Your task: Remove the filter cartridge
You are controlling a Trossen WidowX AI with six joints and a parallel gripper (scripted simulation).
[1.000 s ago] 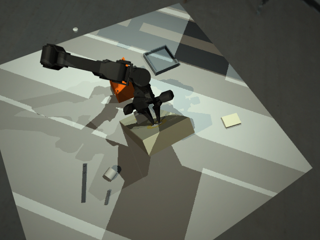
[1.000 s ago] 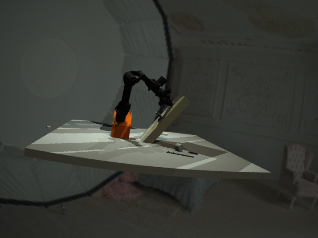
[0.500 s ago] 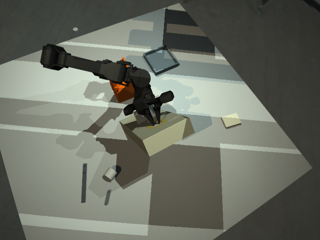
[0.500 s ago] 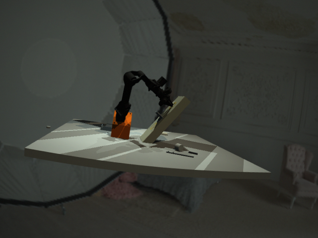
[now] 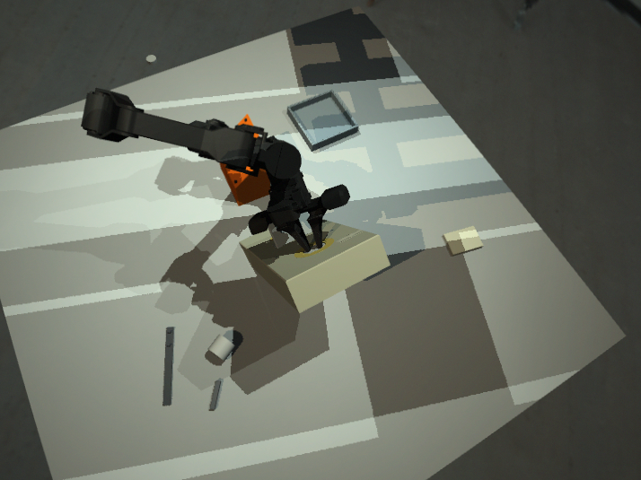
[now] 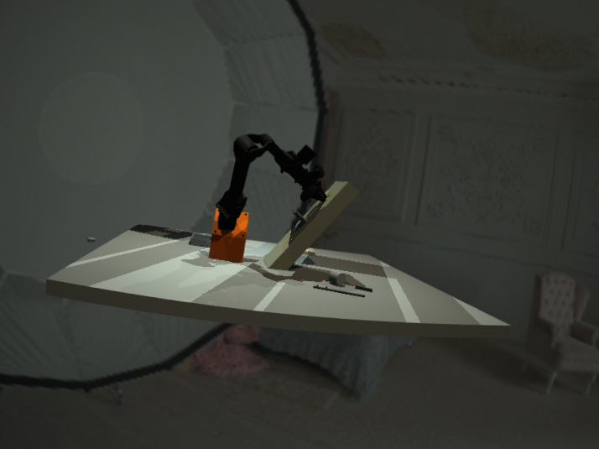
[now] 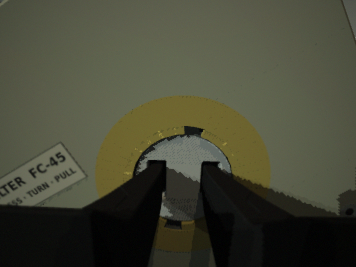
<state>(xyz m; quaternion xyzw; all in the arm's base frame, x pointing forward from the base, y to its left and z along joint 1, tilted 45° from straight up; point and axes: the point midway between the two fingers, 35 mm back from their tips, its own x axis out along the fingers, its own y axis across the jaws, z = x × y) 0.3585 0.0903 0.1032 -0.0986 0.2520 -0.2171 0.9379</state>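
Right now my gripper tip is 1 cm short of the round filter cartridge and 1 cm above it. Also, from my gripper tip: beige card 42 cm to the left, 27 cm below, 7 cm ahead; then grey square tray 43 cm behind, 29 cm to the left, 27 cm below.
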